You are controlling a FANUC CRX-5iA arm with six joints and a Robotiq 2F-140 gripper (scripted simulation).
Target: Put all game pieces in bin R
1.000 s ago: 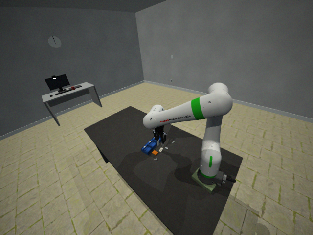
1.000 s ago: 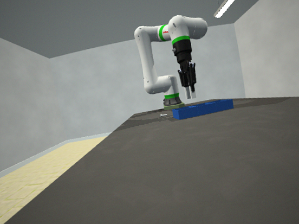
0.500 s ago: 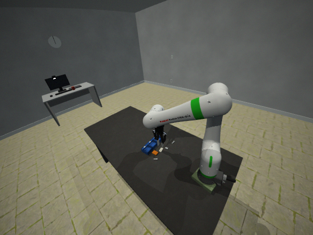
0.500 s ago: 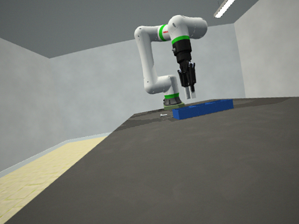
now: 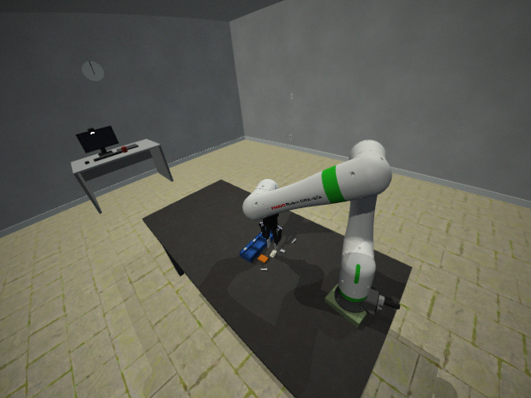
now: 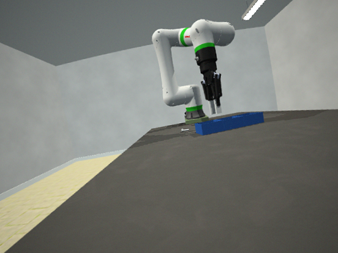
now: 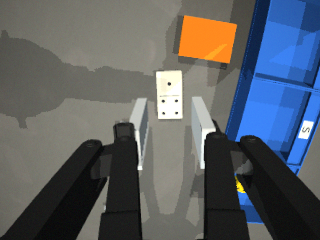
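The white domino lies 8 cm below my hand. The rest, counted from my hand: orange tile: 9 cm below, 6 cm to the left, 3 cm ahead; then pale grey piece: 8 cm below, 4 cm to the right, 4 cm behind; then blue bin: 11 cm ahead, 7 cm below, 2 cm to the right.
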